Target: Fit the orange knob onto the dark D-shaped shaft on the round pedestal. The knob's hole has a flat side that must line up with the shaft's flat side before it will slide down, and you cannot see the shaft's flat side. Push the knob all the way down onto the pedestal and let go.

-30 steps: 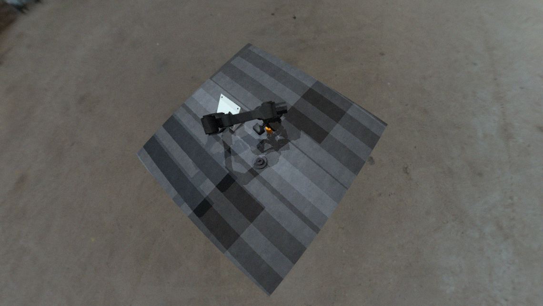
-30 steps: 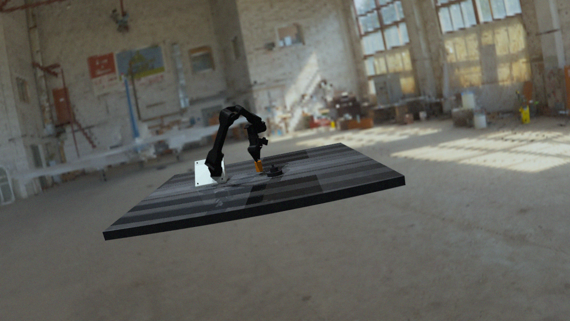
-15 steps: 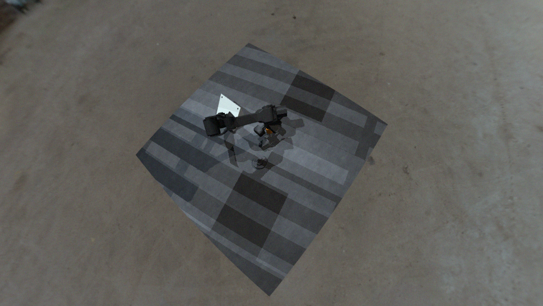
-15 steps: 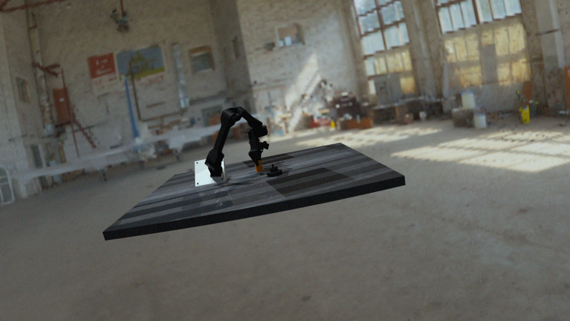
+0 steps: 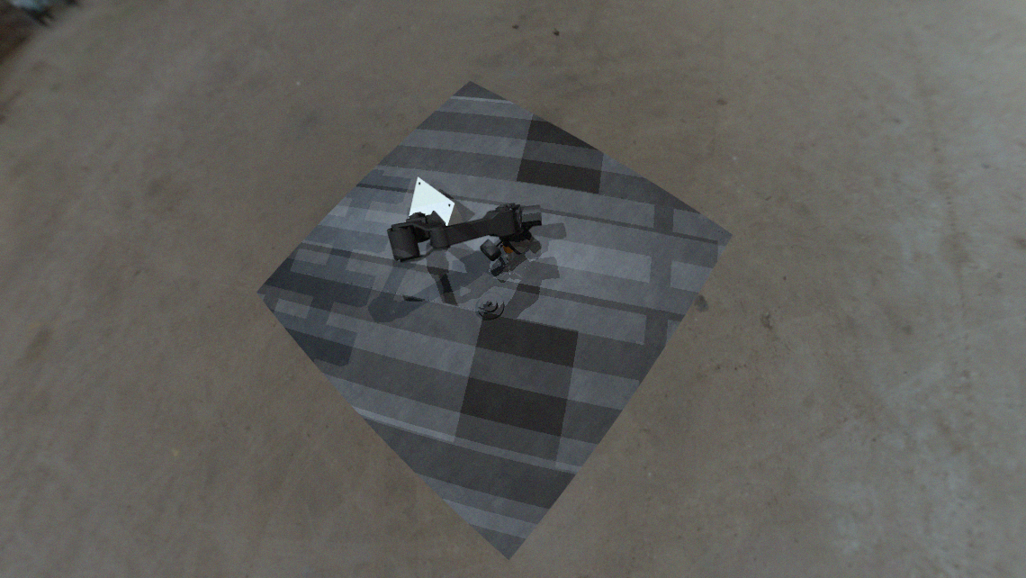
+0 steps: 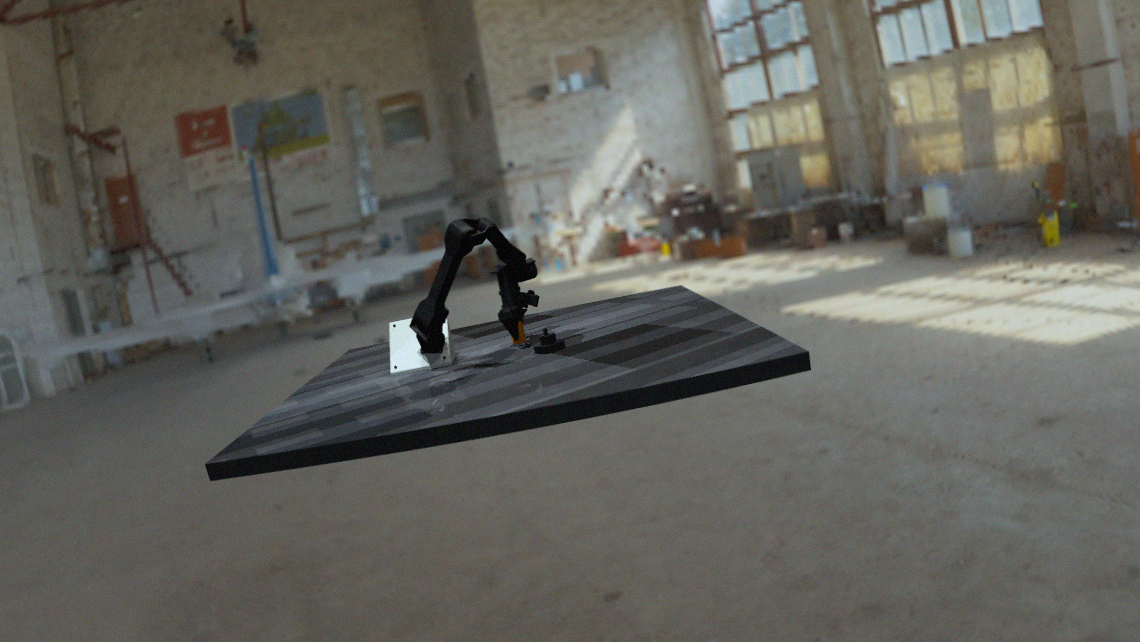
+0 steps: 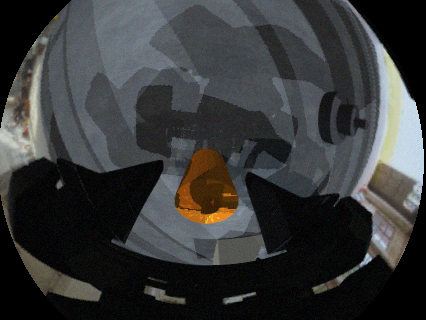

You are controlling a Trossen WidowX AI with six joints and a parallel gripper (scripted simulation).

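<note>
The orange knob lies 10 mm above my gripper tip. The rest, counted from my gripper tip: dark round pedestal: 190 mm to the right, 110 mm ahead, 10 mm above.
</note>
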